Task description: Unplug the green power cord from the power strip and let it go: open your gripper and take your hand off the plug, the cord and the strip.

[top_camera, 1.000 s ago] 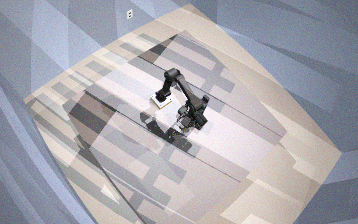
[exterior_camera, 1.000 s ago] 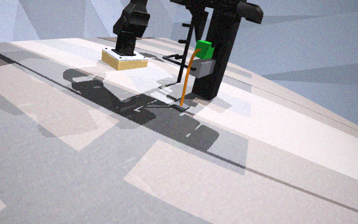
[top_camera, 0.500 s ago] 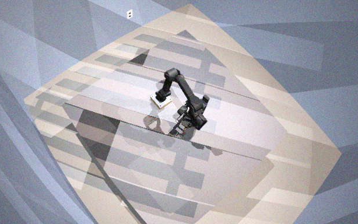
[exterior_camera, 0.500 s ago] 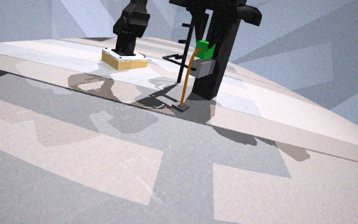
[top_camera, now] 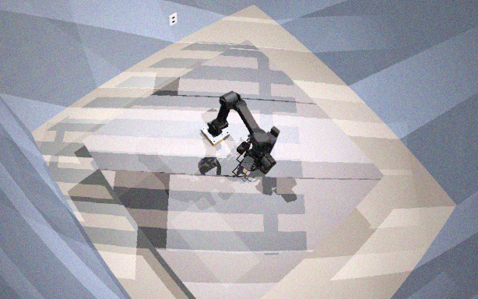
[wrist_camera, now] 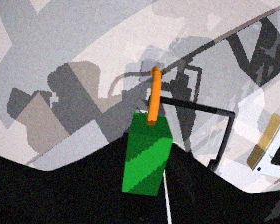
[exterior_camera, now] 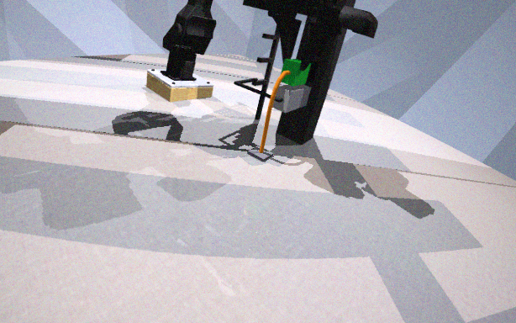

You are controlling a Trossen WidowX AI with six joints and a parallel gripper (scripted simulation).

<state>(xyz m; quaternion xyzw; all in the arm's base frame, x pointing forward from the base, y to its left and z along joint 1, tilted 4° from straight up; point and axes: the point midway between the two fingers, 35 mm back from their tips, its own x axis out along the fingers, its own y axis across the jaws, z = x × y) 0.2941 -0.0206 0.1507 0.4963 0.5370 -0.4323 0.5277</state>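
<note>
My gripper tip is 1 cm past the green plug and 3 cm to the right of it. Also, from my gripper tip: grey plate (3 cm to the right, 14 cm below); then black ladder-like rack (10 cm behind, 8 cm to the left, 1 cm above).
</note>
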